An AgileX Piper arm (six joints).
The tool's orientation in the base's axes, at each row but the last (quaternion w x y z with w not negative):
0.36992 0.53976 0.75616 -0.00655
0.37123 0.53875 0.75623 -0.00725
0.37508 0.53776 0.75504 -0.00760
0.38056 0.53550 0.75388 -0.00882
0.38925 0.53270 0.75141 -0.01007
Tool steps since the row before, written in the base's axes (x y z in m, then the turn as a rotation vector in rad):
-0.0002 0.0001 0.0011 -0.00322 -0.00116 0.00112
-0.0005 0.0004 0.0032 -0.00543 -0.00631 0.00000
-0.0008 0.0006 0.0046 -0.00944 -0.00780 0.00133
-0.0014 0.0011 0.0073 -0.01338 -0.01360 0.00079
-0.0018 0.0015 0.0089 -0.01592 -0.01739 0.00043
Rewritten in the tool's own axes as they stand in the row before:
-0.0005 0.0003 -0.0010 -0.00111 -0.00269 -0.00212
-0.0014 0.0010 -0.0028 -0.00433 -0.00710 -0.00041
-0.0020 0.0014 -0.0040 -0.00573 -0.01049 -0.00299
-0.0032 0.0022 -0.0064 -0.00952 -0.01638 -0.00239
-0.0039 0.0027 -0.0079 -0.01198 -0.02021 -0.00197

